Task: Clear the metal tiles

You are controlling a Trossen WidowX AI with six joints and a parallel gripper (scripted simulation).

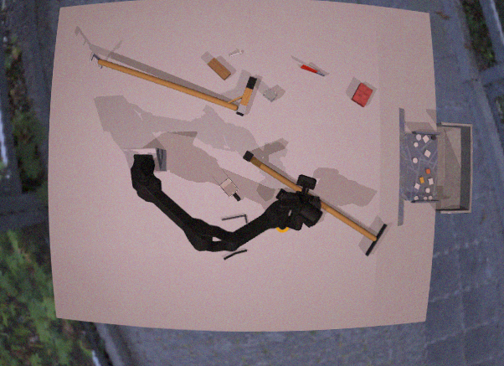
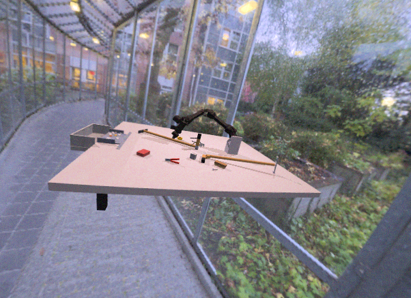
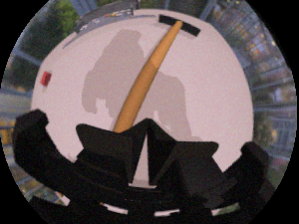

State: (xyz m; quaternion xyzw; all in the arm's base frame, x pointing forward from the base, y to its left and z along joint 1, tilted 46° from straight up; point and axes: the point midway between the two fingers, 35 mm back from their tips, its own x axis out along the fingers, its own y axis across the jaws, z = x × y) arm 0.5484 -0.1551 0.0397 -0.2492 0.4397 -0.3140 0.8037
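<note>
The long scraper is 5 cm above my gripper tip, 3 cm ahead of it and 2 cm to the left of it. From my gripper tip the other things lie so: black strip 25 cm behind, 19 cm to the right, 1 cm below; then hex key 24 cm behind, 6 cm to the right, 1 cm below; then yellow tape roll 8 cm to the right, 8 cm behind.
</note>
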